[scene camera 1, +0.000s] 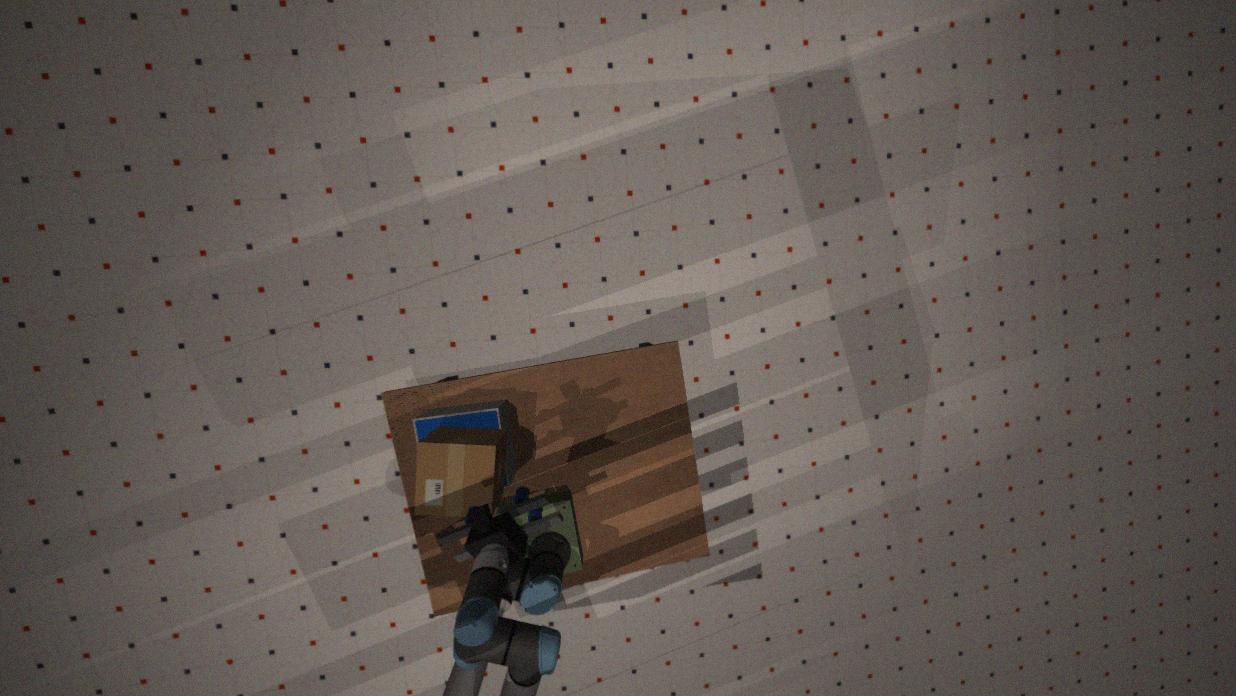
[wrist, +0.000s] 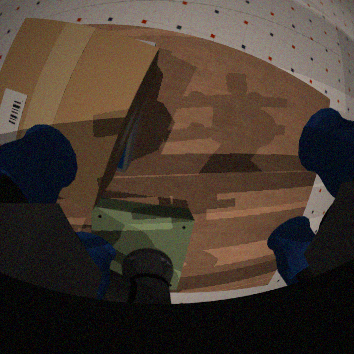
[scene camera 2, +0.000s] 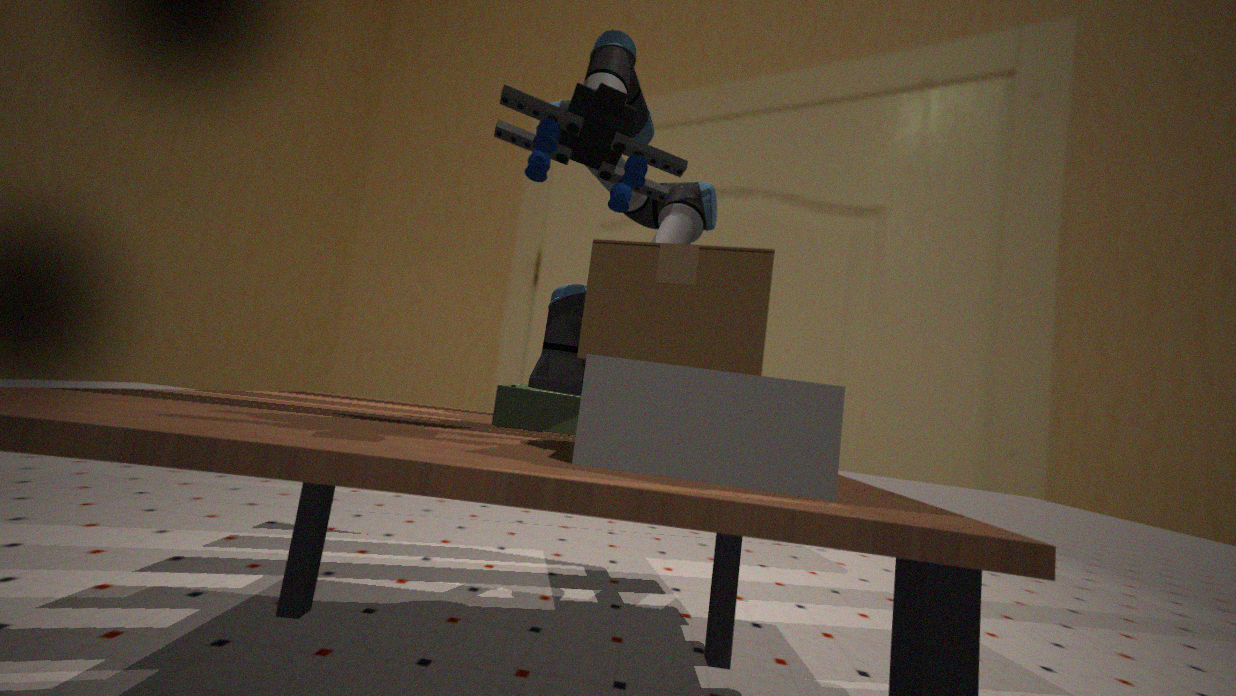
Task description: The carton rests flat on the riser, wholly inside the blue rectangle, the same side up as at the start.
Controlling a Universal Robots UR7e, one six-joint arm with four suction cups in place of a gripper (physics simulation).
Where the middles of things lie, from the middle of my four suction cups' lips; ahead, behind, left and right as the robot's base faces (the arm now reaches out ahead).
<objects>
The brown carton (scene camera 2: pixel 699 306) lies 220 mm below my suction cup, 160 mm to the left of it and 70 mm ahead of it. Round my suction cup: grey riser (scene camera 2: pixel 779 435): 360 mm below, 190 mm to the left, 100 mm ahead.
</objects>
